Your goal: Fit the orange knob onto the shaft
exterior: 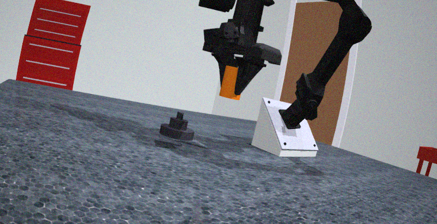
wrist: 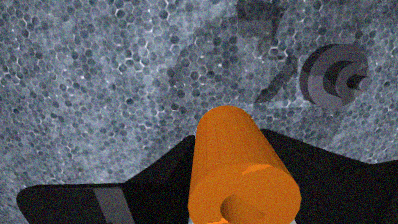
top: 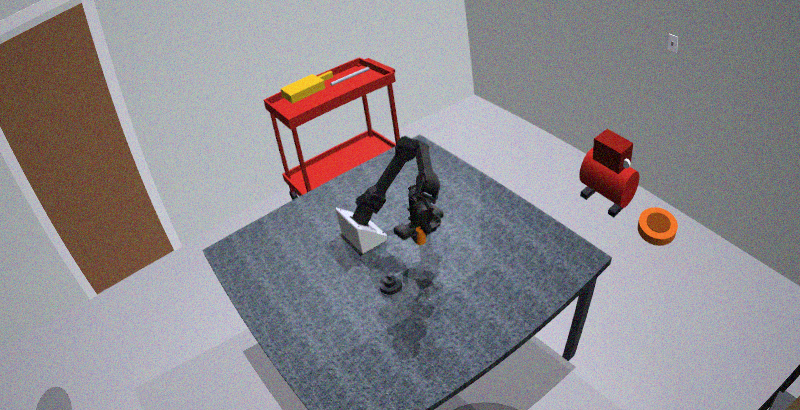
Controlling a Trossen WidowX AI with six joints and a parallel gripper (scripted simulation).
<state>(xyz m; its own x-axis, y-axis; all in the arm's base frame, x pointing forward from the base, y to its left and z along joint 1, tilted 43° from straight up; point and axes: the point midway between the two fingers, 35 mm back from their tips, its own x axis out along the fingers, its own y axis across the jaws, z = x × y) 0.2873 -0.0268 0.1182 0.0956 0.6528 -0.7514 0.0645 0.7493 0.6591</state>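
Now: the pedestal 16 cm to the right of my gripper tip and 10 cm below it. Also, from my gripper tip: orange knob: 2 cm above.
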